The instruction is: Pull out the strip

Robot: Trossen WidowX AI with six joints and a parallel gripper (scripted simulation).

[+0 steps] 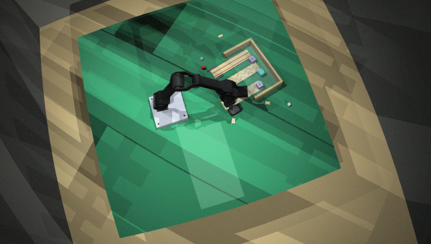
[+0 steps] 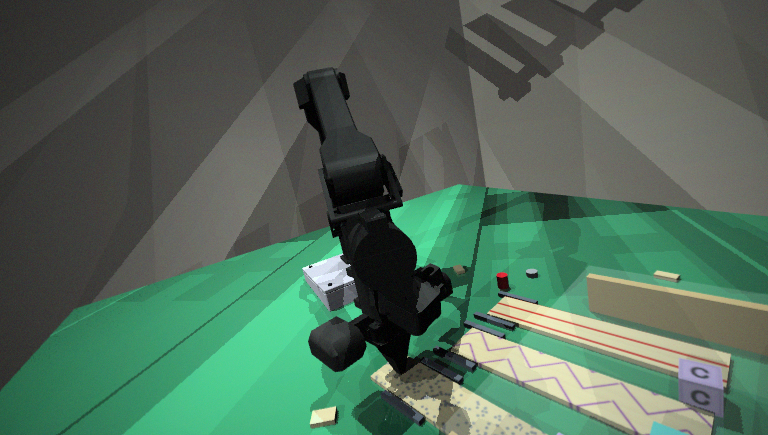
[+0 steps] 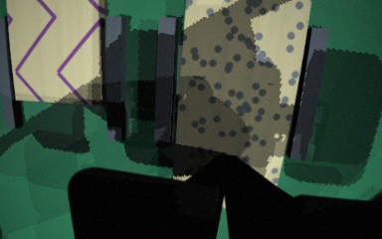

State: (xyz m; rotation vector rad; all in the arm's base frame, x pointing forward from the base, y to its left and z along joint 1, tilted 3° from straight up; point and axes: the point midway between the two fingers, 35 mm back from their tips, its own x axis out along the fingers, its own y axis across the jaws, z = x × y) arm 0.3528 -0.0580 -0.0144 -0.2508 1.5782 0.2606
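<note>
Right now the dotted strip is 90 mm ahead of my gripper tip and 30 mm to the left of it. Round my gripper tip: red cylinder: 90 mm behind, 240 mm to the left, 10 mm above; then grey disc: 80 mm behind, 300 mm to the left.
</note>
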